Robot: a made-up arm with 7 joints. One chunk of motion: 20 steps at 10 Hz.
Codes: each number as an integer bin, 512 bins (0 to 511) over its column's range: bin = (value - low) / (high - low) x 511, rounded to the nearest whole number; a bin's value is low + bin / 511 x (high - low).
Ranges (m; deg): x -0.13..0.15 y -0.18..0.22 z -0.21..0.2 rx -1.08..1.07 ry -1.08..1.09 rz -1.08..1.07
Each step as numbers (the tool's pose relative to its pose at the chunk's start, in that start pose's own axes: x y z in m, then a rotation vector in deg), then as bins.
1 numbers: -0.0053 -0.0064 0.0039 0.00 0.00 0.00
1 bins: 228 222 267 257 254 257
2 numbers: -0.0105 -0.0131 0.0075 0.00 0.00 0.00
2 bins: 218 213 271 257 254 257
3 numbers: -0.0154 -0.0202 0.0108 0.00 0.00 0.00
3 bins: 209 204 275 257 254 257
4 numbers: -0.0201 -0.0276 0.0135 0.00 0.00 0.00
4 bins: 201 195 279 257 254 257
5 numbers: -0.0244 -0.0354 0.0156 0.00 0.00 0.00
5 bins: 193 185 281 257 254 257
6 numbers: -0.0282 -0.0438 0.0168 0.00 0.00 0.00
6 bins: 186 174 283 257 254 257
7 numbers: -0.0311 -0.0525 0.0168 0.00 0.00 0.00
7 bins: 180 163 283 257 254 257
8 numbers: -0.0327 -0.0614 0.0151 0.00 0.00 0.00
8 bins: 178 152 281 257 254 257
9 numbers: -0.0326 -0.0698 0.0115 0.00 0.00 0.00
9 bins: 178 141 276 257 254 257
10 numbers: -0.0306 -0.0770 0.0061 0.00 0.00 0.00
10 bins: 181 132 269 257 254 257
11 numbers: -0.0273 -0.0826 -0.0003 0.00 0.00 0.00
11 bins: 187 124 261 257 254 257
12 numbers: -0.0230 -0.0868 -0.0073 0.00 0.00 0.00
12 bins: 195 119 253 257 254 257
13 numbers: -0.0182 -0.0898 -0.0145 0.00 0.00 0.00
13 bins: 204 115 244 257 254 257
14 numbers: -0.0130 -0.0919 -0.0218 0.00 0.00 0.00
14 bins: 214 113 235 257 254 257
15 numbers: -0.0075 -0.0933 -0.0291 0.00 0.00 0.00
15 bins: 224 111 225 257 254 257
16 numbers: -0.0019 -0.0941 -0.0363 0.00 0.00 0.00
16 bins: 234 110 216 257 254 257
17 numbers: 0.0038 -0.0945 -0.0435 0.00 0.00 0.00
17 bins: 244 109 208 257 254 257
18 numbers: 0.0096 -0.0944 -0.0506 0.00 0.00 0.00
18 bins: 255 109 199 257 254 257
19 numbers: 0.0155 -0.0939 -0.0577 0.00 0.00 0.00
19 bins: 266 110 190 257 254 257
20 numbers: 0.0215 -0.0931 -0.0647 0.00 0.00 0.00
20 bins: 276 111 181 257 254 257
